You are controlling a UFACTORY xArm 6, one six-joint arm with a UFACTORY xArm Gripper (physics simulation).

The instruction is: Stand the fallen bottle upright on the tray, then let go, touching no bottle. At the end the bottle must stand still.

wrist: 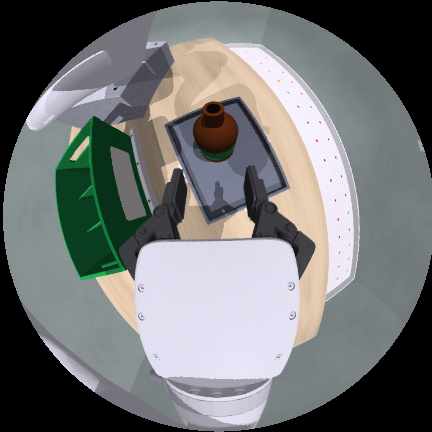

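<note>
The brown bottle with a green band near its base stands upright on the dark grey tray, in the upper middle of the wrist view. Its open mouth faces up. My gripper is open, with a wide gap between its two black fingers and nothing between them. The fingers hang above the near part of the tray, below the bottle in the view and apart from it. The gripper's shadow falls on the tray.
A green crate stands at the left, beside a grey rail. A grey block-shaped base is at the upper left. A long white perforated panel runs along the right side of the wooden table.
</note>
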